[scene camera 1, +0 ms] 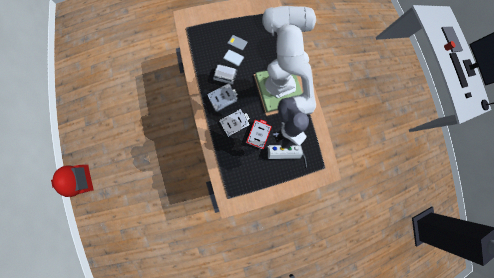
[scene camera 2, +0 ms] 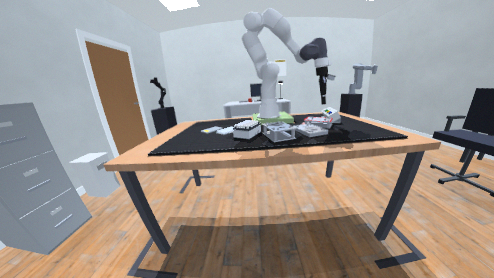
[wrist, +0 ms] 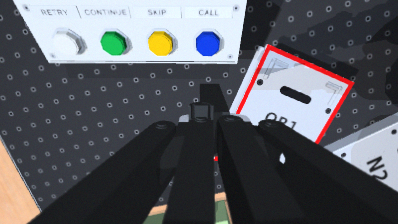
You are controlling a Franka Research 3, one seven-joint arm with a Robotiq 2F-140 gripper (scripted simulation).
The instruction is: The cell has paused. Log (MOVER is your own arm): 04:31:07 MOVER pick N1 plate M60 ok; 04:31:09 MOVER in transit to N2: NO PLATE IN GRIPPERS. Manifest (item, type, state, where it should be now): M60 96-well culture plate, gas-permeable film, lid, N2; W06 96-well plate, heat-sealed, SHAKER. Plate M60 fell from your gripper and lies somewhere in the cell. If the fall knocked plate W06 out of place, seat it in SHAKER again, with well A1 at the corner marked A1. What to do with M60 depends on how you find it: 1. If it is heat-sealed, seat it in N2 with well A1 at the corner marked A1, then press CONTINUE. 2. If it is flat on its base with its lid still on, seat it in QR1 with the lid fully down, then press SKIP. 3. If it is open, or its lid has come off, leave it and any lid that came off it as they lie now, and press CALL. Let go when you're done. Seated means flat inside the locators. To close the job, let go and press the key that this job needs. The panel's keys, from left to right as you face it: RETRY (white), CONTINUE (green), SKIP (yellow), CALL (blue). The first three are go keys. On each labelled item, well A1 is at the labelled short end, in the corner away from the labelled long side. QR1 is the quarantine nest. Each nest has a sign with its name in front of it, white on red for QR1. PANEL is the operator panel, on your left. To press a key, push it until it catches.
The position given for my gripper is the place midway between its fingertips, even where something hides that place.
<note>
In view: my gripper (wrist: 209, 99) and an operator panel (wrist: 136, 29).
</note>
